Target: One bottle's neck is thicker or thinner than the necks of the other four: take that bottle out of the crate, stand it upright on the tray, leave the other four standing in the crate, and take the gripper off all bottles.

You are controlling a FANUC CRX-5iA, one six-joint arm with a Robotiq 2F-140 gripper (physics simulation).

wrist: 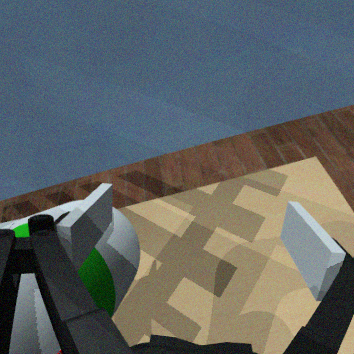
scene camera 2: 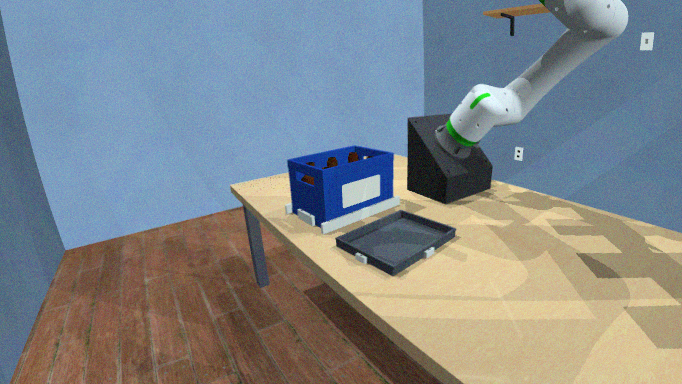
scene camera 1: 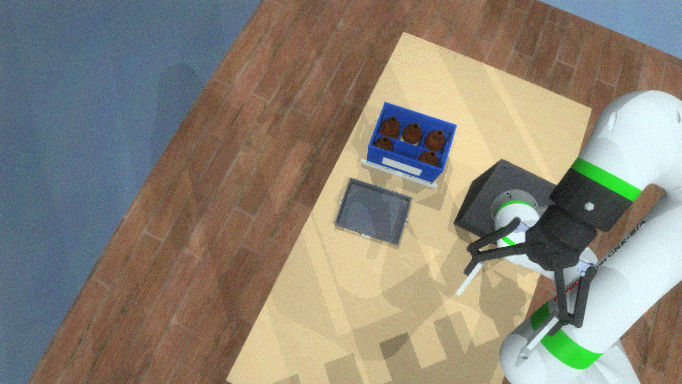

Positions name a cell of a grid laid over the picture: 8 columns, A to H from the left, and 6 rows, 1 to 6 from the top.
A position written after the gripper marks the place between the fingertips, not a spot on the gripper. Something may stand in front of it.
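Scene:
Gripper in the wrist view (E4), in scene camera 1 (F5); out of frame in scene camera 2.

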